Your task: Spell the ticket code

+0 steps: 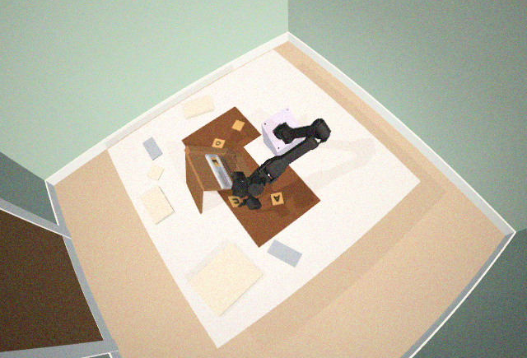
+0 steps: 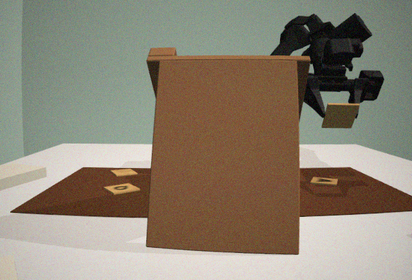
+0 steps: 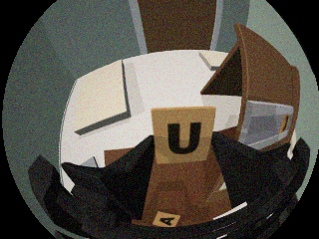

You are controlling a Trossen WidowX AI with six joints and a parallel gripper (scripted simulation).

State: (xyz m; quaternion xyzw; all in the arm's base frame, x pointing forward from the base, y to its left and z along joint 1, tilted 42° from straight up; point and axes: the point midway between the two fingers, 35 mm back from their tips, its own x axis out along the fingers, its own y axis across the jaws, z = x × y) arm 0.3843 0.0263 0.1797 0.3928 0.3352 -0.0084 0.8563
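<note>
Now: the white ticket 100 mm behind my gripper tip, 100 mm to the right of it and 80 mm below it. Also, from my gripper tip: brown mat: 220 mm behind, 160 mm to the right, 170 mm below.
</note>
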